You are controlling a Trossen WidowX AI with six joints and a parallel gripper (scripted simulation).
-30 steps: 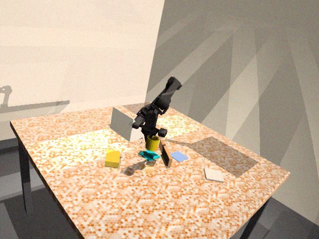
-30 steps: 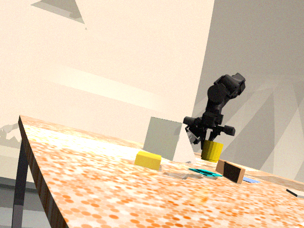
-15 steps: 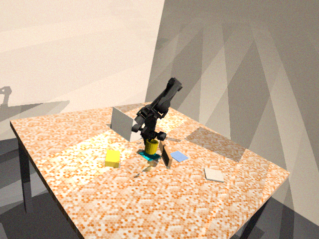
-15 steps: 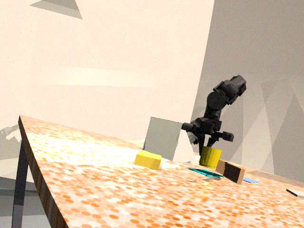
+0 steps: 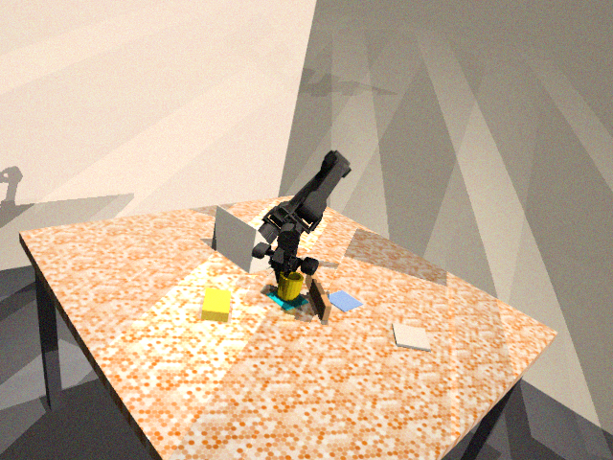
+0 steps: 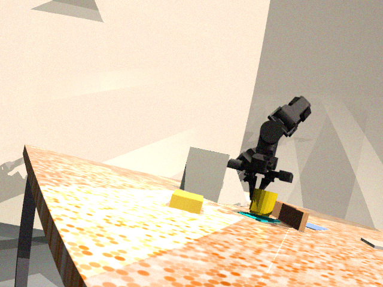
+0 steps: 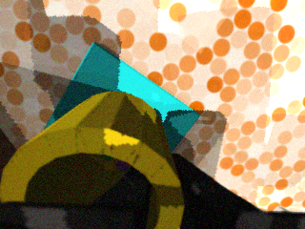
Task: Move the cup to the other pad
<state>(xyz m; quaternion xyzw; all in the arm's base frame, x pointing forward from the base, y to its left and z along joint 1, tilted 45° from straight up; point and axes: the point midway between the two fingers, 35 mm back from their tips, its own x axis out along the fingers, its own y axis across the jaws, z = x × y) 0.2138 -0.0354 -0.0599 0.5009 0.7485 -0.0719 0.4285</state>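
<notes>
The yellow cup is 20 mm to the left of my gripper tip and 20 mm ahead of it. Also, from my gripper tip: cyan pad 50 mm below, 20 mm to the left, 20 mm ahead; wooden block 100 mm to the left, 60 mm ahead, 30 mm below; light blue pad 180 mm to the left, 100 mm ahead, 50 mm below.
</notes>
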